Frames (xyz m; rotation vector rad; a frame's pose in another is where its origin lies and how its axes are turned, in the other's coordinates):
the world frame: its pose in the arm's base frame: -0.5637 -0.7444 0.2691 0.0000 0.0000 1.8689
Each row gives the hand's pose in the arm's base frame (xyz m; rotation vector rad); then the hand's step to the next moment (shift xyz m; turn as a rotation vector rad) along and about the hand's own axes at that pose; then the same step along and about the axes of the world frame.
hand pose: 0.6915 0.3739 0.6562 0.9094 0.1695 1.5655
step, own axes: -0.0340 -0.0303 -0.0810 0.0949 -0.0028 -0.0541
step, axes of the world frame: 0.0162 0.0258 -0.0878 0.1090 -0.0069 0.0040
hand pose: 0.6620 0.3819 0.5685 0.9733 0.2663 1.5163
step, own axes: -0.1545 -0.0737 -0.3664 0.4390 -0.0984 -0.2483
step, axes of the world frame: 0.0748 0.2070 -0.3393 0.5033 -0.0964 -0.0375
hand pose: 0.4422 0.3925 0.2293 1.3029 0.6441 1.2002
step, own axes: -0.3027 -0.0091 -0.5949 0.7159 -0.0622 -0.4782
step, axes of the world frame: 0.1333 0.6172 -0.2165 0.8602 -0.0698 0.0151
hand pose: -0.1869 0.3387 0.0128 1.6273 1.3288 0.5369
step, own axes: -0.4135 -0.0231 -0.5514 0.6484 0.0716 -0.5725
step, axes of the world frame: 0.0076 0.6071 0.3270 0.8464 -0.0366 0.1885
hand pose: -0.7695 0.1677 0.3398 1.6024 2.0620 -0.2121
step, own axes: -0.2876 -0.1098 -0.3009 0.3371 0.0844 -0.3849
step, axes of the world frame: -0.1020 0.1828 0.3762 0.4831 -0.0512 0.1813
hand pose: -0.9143 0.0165 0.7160 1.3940 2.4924 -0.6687
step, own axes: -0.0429 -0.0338 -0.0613 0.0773 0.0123 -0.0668
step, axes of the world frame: -0.0161 0.0086 0.0800 0.0999 -0.0013 0.0248
